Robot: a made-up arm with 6 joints.
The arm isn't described. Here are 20 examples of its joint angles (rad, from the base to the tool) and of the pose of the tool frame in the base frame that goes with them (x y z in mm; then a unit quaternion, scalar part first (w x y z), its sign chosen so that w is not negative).
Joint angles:
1: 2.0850 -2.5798 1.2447 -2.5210 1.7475 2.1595
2: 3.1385 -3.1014 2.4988 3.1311 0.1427 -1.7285
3: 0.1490 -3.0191 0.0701 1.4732 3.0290 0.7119
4: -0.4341 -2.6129 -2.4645 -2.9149 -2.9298 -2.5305
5: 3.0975 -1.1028 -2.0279 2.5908 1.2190 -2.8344
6: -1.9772 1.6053 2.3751 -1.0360 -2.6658 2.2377
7: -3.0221 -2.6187 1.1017 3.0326 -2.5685 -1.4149
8: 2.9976 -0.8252 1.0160 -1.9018 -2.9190 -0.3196
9: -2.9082 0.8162 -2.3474 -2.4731 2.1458 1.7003
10: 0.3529 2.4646 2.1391 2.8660 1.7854 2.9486
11: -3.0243 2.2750 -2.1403 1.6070 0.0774 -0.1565
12: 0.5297 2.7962 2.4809 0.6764 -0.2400 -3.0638
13: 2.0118 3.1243 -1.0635 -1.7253 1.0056 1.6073
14: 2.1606 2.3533 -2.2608 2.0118 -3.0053 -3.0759
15: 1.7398 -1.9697 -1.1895 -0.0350 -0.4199 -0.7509
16: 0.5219 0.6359 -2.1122 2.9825 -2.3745 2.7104
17: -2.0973 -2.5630 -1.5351 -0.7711 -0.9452 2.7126
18: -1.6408 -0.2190 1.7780 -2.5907 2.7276 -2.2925
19: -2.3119 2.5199 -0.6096 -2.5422 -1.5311 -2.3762
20: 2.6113 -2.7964 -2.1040 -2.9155 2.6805 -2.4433
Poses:
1: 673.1 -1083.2 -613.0 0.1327 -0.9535 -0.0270 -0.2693
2: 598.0 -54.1 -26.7 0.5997 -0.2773 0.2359 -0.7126
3: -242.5 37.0 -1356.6 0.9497 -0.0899 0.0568 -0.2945
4: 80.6 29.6 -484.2 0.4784 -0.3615 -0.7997 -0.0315
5: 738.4 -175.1 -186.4 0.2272 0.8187 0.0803 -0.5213
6: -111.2 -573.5 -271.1 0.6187 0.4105 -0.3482 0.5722
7: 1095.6 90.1 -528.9 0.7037 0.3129 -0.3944 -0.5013
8: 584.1 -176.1 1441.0 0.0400 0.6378 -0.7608 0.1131
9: -60.7 30.5 780.4 0.3993 -0.5361 -0.7432 0.0281
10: -112.4 66.2 -825.4 0.1480 -0.2565 0.9434 0.1495
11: -867.6 -168.9 496.0 0.7058 0.0756 -0.0104 -0.7043
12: -426.9 -221.4 -258.3 0.5228 0.5642 0.0025 -0.6390
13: -245.5 758.0 -1178.2 0.6319 -0.5052 0.5599 0.1790
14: -450.8 620.7 78.2 0.0630 -0.4656 0.8827 -0.0104
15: 84.2 -818.4 -1119.1 0.1893 -0.9303 0.2958 0.1060
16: -41.7 12.7 1178.7 0.8958 -0.1323 0.4187 0.0683
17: 17.5 -280.2 -1047.5 0.7194 0.6402 -0.1461 0.2263
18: -13.4 -380.7 1233.5 0.6838 -0.4297 -0.3865 -0.4454
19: -731.9 -1030.4 -1008.1 0.1004 0.9460 -0.0252 0.3072
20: -223.8 92.2 -544.0 0.0164 -0.5489 0.2635 -0.7931
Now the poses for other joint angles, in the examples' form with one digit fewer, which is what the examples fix.
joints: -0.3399 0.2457 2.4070 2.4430 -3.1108 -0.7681
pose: 497 -124 642 0.194 -0.252 0.025 0.948
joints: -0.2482 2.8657 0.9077 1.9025 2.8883 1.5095
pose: -39 109 -1238 0.894 -0.138 0.338 -0.258
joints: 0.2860 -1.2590 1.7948 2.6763 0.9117 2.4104
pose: -614 -58 1322 0.894 -0.045 -0.233 -0.380
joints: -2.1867 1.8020 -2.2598 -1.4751 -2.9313 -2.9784
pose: -332 -625 493 0.039 0.303 0.923 -0.235
